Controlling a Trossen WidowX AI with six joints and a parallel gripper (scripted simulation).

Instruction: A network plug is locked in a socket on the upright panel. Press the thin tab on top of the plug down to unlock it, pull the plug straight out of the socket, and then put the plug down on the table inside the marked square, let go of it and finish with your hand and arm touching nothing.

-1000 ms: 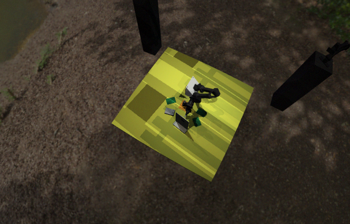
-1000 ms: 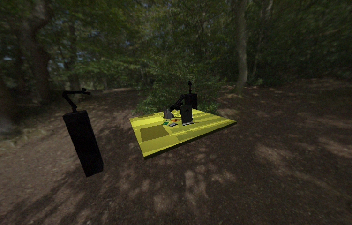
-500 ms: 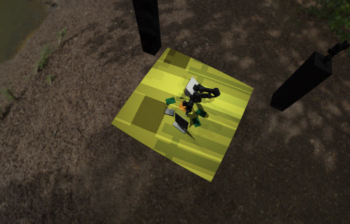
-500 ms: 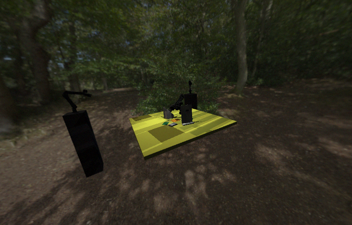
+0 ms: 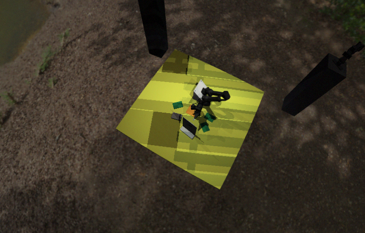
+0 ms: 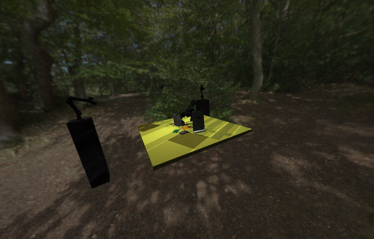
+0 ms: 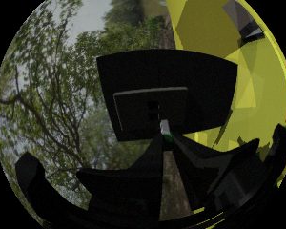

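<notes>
Now: the orange marked square 150 mm behind my gripper tip, 80 mm to the right of it and 200 mm below it. Round my gripper tip: upright panel 90 mm ahead, 10 mm to the right, 70 mm below; grey plate 10 mm behind, 210 mm to the right, 190 mm below.
</notes>
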